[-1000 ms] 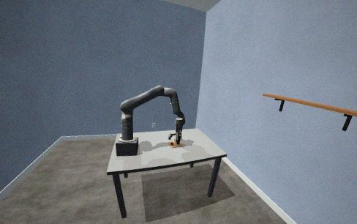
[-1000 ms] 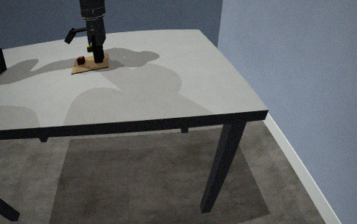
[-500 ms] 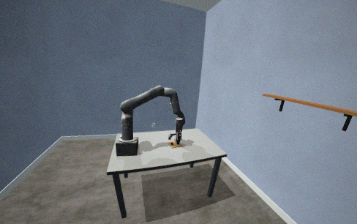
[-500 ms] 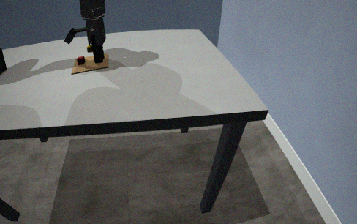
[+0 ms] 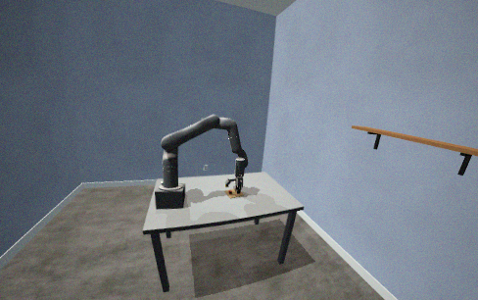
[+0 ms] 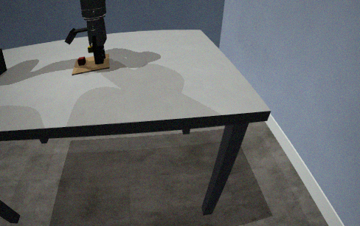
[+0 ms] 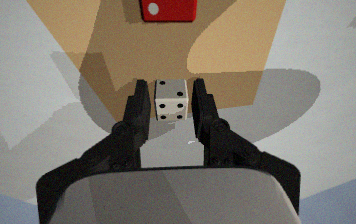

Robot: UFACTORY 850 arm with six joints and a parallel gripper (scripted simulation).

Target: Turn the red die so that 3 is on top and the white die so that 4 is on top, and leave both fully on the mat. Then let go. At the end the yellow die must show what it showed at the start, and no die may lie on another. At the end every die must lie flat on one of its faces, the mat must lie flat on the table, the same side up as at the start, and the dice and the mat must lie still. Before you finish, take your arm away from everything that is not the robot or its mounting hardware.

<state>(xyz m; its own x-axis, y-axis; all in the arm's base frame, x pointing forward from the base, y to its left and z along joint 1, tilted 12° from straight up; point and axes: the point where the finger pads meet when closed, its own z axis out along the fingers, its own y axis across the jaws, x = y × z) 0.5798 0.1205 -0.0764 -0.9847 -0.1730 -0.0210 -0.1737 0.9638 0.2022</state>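
Right now my hand is 1 cm above the white die. Also, from my hand: tan mat (4 cm behind, 1 cm to the right, 2 cm below); then red die (7 cm behind, 1 cm to the right, 1 cm below); then yellow die (9 cm behind, 13 cm to the left, 1 cm below).
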